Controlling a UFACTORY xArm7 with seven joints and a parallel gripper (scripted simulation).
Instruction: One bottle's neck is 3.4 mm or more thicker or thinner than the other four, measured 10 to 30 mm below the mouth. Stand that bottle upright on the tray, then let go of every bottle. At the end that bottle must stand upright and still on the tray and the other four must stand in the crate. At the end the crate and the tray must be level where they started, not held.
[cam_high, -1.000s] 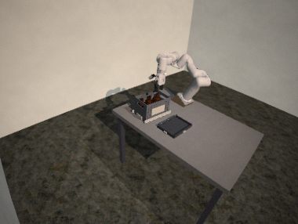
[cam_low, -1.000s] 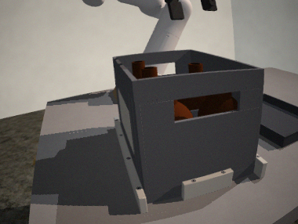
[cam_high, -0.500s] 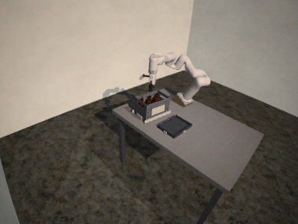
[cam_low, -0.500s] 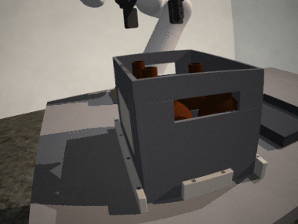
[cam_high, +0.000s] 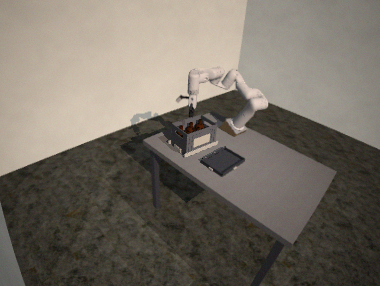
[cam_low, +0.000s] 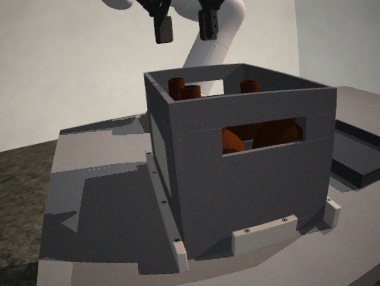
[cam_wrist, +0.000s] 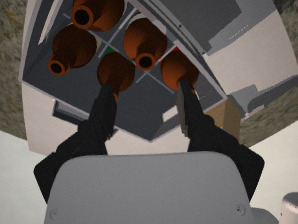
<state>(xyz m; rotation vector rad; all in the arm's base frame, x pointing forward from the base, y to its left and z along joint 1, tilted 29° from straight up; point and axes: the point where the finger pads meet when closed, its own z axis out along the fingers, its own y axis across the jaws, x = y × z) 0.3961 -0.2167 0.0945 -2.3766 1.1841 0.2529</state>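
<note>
Now: hand 16 cm above the dark grey crate, 4 cm to the right of it and 1 cm short of it. From my hand the other things lie so: dark flat tray: 33 cm to the left, 23 cm below, 1 cm ahead; glass bottle: 15 cm below, 9 cm behind, 1 cm to the left.
</note>
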